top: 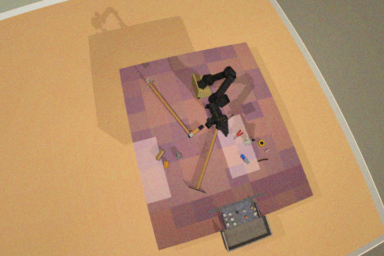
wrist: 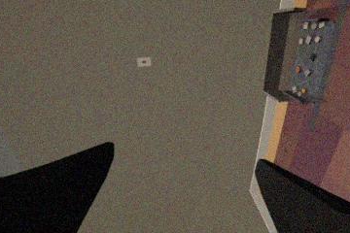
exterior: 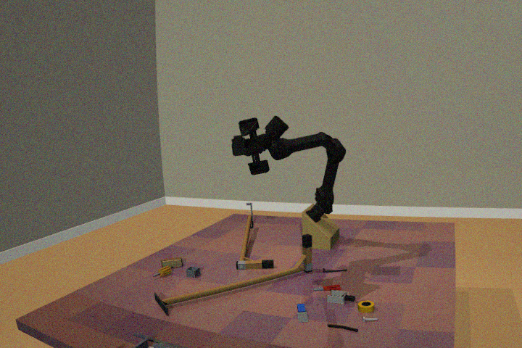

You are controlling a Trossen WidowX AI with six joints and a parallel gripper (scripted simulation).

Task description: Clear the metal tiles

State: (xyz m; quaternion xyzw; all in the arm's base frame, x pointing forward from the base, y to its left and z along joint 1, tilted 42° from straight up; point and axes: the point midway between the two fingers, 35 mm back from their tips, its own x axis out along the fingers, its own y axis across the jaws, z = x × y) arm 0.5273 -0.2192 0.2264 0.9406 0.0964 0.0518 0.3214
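Right now the blue-handled tool is 480 mm below my gripper tip, 220 mm to the left of it and 110 mm ahead of it. Also, from my gripper tip: grey box (480 mm below, 290 mm to the right, 30 mm behind); then long scraper (420 mm below, 50 mm to the right, 10 mm ahead); then orange screwdriver (470 mm below, 400 mm to the right, 30 mm ahead).
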